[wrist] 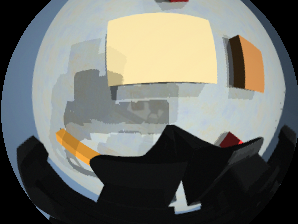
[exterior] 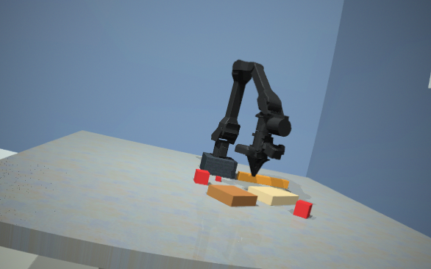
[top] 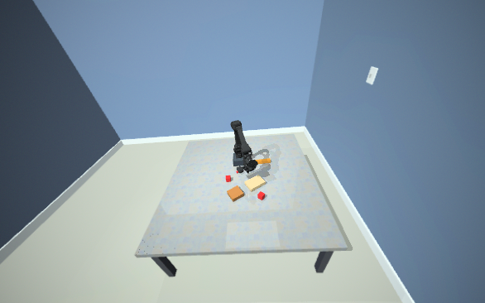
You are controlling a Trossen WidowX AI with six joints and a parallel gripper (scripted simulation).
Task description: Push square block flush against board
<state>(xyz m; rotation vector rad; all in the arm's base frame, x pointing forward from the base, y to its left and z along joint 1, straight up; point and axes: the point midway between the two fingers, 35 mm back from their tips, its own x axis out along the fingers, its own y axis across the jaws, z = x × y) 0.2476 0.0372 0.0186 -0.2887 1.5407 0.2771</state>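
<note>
Now: the cream flat block 90 mm ahead of my gripper tip, 40 mm to the left of it and 40 mm below it. Round my gripper tip: tiny red piece 90 mm to the right, 90 mm behind, 40 mm below; then brown flat square block 160 mm ahead, 140 mm to the right, 40 mm below; then orange board 170 mm behind, 140 mm to the left, 40 mm below.
</note>
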